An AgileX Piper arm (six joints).
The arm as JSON. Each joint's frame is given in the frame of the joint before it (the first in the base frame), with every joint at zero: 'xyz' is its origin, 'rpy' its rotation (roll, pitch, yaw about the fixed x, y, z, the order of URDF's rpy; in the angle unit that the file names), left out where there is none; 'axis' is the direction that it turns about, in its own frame. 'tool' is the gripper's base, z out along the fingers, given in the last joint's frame.
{
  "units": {
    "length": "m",
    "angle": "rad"
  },
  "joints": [
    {
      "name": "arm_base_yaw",
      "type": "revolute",
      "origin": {
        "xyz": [
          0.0,
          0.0,
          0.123
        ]
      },
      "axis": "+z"
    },
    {
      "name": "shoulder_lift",
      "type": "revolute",
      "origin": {
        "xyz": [
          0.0,
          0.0,
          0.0
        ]
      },
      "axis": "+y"
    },
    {
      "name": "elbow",
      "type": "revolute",
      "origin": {
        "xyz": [
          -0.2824,
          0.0,
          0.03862
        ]
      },
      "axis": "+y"
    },
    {
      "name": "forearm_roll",
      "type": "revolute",
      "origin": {
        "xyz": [
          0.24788,
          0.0,
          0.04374
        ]
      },
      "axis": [
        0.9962,
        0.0,
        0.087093
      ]
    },
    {
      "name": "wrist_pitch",
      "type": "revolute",
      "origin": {
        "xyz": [
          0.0,
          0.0,
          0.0
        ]
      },
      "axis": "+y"
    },
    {
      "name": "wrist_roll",
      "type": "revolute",
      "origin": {
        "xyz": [
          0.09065,
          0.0,
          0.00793
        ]
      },
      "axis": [
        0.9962,
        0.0,
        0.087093
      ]
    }
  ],
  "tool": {
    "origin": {
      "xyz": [
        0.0,
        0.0,
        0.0
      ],
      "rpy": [
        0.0,
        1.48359,
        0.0
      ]
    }
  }
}
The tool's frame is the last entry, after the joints.
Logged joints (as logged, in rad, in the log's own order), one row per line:
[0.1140 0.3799 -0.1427 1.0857 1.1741 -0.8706]
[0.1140 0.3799 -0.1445 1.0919 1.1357 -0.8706]
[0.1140 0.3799 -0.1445 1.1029 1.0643 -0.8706]
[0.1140 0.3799 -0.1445 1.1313 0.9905 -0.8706]
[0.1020 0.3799 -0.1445 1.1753 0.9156 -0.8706]
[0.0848 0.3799 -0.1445 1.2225 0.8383 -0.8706]
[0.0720 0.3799 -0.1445 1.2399 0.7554 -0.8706]
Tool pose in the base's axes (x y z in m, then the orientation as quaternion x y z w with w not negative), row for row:
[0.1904 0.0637 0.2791 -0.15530 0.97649 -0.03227 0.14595]
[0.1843 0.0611 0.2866 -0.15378 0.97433 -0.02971 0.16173]
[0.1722 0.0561 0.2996 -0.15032 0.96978 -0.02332 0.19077]
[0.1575 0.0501 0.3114 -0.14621 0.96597 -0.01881 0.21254]
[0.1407 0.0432 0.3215 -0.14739 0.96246 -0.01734 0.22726]
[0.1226 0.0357 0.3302 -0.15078 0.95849 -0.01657 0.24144]
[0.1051 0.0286 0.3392 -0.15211 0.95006 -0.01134 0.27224]
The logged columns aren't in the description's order. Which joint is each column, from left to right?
Columns, left to right: wrist_roll, arm_base_yaw, forearm_roll, wrist_pitch, shoulder_lift, elbow.
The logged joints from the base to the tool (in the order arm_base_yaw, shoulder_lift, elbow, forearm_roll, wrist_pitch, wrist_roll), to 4 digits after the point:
[0.3799 1.1741 -0.8706 -0.1427 1.0857 0.1140]
[0.3799 1.1357 -0.8706 -0.1445 1.0919 0.1140]
[0.3799 1.0643 -0.8706 -0.1445 1.1029 0.1140]
[0.3799 0.9905 -0.8706 -0.1445 1.1313 0.1140]
[0.3799 0.9156 -0.8706 -0.1445 1.1753 0.1020]
[0.3799 0.8383 -0.8706 -0.1445 1.2225 0.0848]
[0.3799 0.7554 -0.8706 -0.1445 1.2399 0.0720]

